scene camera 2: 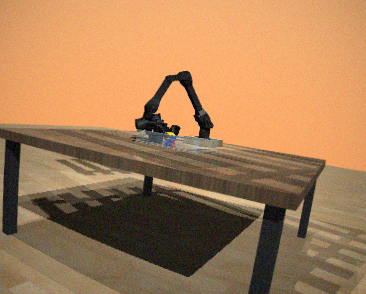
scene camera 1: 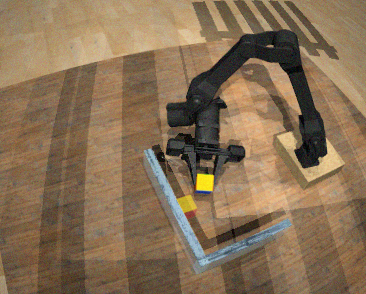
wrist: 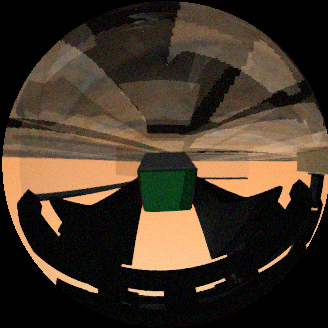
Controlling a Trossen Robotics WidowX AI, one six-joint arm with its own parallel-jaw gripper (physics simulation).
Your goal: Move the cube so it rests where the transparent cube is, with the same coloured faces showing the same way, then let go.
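Frame: origin at the arm's base, x right, y ahead, z up, level; millimetres.
Where they show: gripper, between the fingertips: (scene camera 1: 203, 185) (wrist: 165, 179); arm's base, origin of its link: (scene camera 2: 203, 138) (scene camera 1: 306, 157).
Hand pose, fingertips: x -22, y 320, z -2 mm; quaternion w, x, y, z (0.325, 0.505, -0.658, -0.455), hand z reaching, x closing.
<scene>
Each offset is from my fingertips to the centre of the thing. Level surfaces: height alone.
The solid cube {dx +5, dy -1, dz +0 mm} (scene camera 1: 205, 183) (scene camera 2: 171, 134) (wrist: 166, 190) shows a yellow top and a blue side in scene camera 1, and a green face towards the wrist camera. My gripper (scene camera 1: 205, 180) (wrist: 165, 179) is shut on it, level and low over the table; whether the cube touches the table I cannot tell. The transparent cube {dx -40, dy +54, dz -20 mm} (scene camera 1: 187, 204) has a yellow top and a red side in scene camera 1. It stands against the inner side of the long wall, below and left of the held cube, apart from it in that view. In scene camera 2 the two cubes' colours blend.
A low, pale blue-edged wall (scene camera 1: 174, 205) runs along the left, and a second wall (scene camera 1: 245, 243) meets it in a corner at the bottom in scene camera 1. The arm's base stands on a tan block (scene camera 1: 324, 172) (scene camera 2: 214, 143) at the right. All rest on the wooden table {dz -40 mm} (scene camera 2: 240, 167).
</scene>
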